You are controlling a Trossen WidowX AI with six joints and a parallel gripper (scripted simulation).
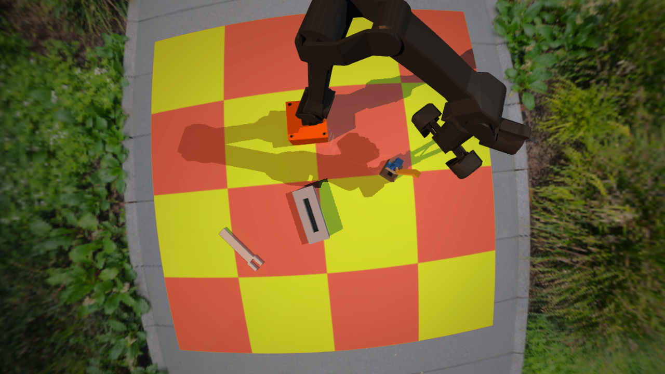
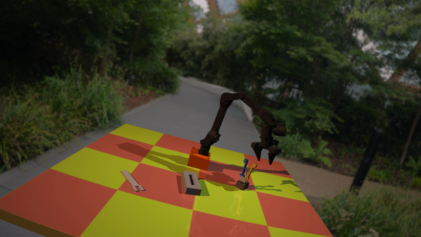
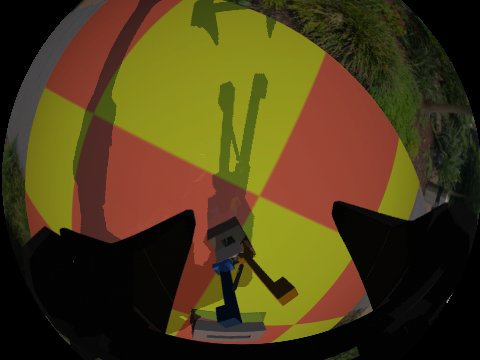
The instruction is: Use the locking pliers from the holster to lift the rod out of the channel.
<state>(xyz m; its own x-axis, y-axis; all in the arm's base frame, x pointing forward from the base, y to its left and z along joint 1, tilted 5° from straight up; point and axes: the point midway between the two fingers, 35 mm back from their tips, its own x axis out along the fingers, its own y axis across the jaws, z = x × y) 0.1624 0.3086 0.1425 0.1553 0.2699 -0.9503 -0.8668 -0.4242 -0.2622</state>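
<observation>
The yellow handle is 80 mm to the right of my gripper tip, 50 mm below it and 50 mm ahead of it. The rest, counted from my gripper tip: holster: 140 mm below, 90 mm to the right, 30 mm ahead; thin grey rod: 380 mm to the right, 150 mm below, 140 mm ahead; grey channel block: 380 mm to the right, 140 mm below, 140 mm ahead.
</observation>
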